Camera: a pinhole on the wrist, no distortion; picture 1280 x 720 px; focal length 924.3 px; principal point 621.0 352.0 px. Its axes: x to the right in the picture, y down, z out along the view. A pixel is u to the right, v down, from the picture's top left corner.
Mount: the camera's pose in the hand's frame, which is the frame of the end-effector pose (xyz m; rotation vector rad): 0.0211 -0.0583 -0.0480 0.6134 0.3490 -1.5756
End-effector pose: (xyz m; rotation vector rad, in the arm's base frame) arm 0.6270 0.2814 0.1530 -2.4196 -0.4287 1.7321
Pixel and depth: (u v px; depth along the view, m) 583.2 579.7 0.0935
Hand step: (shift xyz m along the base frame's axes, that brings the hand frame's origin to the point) -0.0394 0.1115 -0.0056
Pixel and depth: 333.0 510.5 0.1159
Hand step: -0.0734 0.0940 -0.0153
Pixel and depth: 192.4 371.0 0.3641
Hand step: -0.3531 0.0908 -0.0487
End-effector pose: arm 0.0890 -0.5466 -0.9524 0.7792 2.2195 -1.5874
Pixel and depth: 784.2 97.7 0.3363
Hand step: -0.0756 -0.2672 0.2301
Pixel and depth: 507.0 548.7 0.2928
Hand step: -0.1577 -0.2443 0.0636
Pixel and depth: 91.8 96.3 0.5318
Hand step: 0.0824 -0.5785 0.0026
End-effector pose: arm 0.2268 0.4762 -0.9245 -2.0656 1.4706 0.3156
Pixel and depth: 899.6 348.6 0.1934
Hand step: 0.2031 0.1025 0.0152
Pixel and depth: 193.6 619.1 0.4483
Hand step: 0.2306 0.2388 -0.3497
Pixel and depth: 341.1 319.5 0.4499
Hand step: 0.2099 0.3272 -0.2158
